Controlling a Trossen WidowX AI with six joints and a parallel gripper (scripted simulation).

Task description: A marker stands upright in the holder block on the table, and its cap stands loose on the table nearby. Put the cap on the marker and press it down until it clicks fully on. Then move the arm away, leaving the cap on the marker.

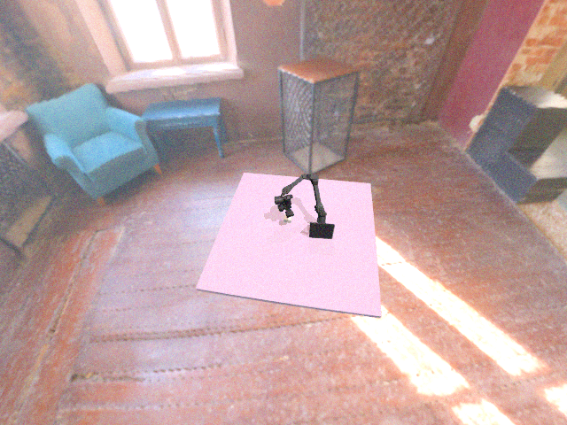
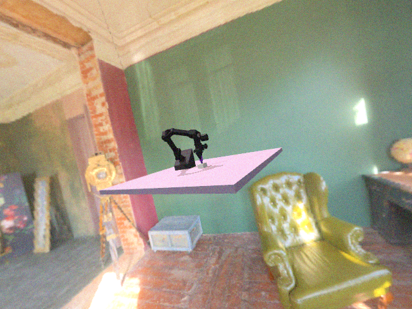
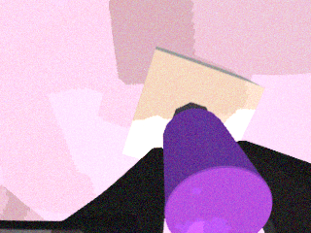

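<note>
My gripper tip is 10 mm below the purple cap. Also, from my gripper tip: pale holder block 60 mm below.
</note>
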